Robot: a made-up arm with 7 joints.
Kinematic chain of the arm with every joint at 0, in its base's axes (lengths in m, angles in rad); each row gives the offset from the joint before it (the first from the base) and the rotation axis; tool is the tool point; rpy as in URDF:
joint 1: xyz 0 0 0.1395 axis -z
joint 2: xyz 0 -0.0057 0.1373 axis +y
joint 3: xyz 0 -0.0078 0.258 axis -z
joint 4: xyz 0 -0.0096 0.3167 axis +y
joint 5: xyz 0 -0.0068 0.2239 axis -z
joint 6: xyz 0 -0.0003 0.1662 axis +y
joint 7: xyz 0 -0.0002 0.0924 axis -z
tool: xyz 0 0 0 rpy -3.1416 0 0
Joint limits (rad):
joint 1: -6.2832..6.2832
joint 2: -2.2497..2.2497
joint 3: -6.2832..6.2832
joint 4: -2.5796..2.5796
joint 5: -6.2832..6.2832
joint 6: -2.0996..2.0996
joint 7: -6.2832..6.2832
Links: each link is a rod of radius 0.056 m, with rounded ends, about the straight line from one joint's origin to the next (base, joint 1, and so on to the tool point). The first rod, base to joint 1, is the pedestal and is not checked.
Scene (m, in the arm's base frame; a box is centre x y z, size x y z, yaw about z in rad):
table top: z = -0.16
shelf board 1: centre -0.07 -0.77 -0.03 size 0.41 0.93 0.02 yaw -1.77
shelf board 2: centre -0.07 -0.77 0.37 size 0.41 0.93 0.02 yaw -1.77
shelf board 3: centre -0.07 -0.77 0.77 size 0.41 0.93 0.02 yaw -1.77
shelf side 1: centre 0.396 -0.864 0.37 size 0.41 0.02 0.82 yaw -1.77
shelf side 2: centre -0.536 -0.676 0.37 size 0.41 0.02 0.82 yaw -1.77
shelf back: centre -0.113 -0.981 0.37 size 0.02 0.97 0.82 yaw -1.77
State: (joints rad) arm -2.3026 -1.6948 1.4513 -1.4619 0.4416 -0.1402 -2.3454
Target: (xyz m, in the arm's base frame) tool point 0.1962 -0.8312 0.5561
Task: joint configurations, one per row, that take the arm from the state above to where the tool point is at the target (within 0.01 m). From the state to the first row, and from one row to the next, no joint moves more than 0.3 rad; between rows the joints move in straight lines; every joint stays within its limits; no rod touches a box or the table.
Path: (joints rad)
1: -2.4413 -1.6917 1.4051 -1.6758 0.4352 -0.1822 -2.3454
2: -2.5799 -1.6885 1.3589 -1.8898 0.4288 -0.2241 -2.3454
3: -2.7186 -1.6854 1.3127 -2.1037 0.4225 -0.2661 -2.3454
4: -2.7892 -1.5486 1.5237 -2.0137 0.4304 -0.2725 -2.3454
5: -2.8599 -1.4118 1.7346 -1.9237 0.4383 -0.2788 -2.3454
6: -2.9306 -1.2750 1.9455 -1.8337 0.4462 -0.2852 -2.3454
7: -2.7228 -1.2698 1.8598 -1.5810 0.4468 -0.2193 -2.3454
8: -2.5150 -1.2647 1.7742 -1.3283 0.4474 -0.1535 -2.3454
9: -2.3072 -1.2596 1.6885 -1.0756 0.4480 -0.0876 -2.3454

